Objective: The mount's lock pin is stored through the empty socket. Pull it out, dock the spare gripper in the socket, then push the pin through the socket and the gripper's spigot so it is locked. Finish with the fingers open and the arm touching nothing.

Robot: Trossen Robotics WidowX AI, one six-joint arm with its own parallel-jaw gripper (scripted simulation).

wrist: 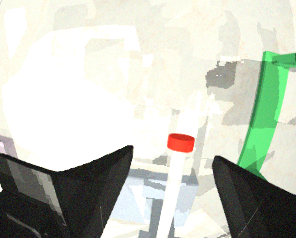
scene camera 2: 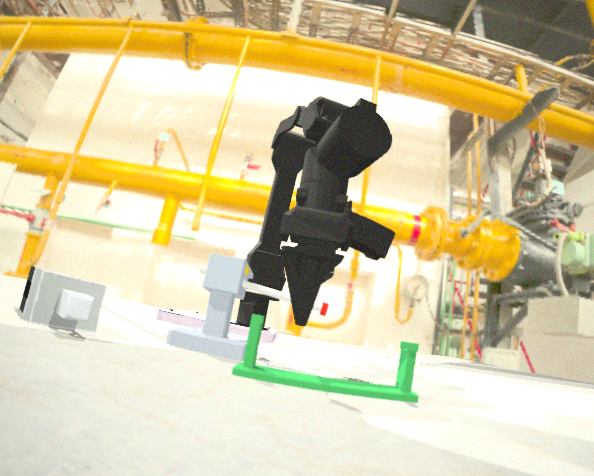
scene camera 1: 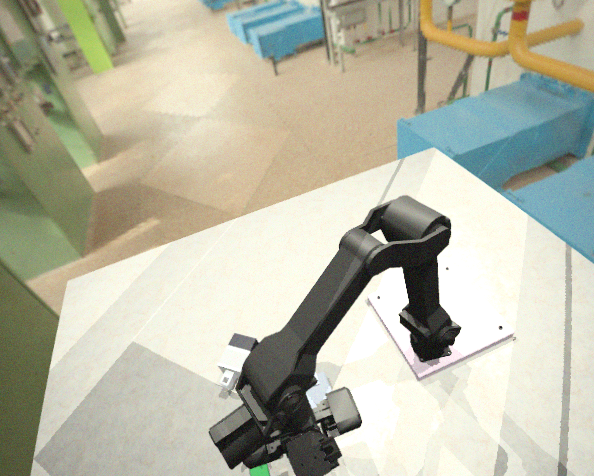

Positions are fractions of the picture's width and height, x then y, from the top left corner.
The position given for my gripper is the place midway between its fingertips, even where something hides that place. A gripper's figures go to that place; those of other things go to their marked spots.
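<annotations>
My gripper (scene camera 2: 0.51, 0.69), 0.36 m from the lens. Spare gripper (scene camera 2: 0.09, 0.63), 0.31 m from the lens.
</annotations>
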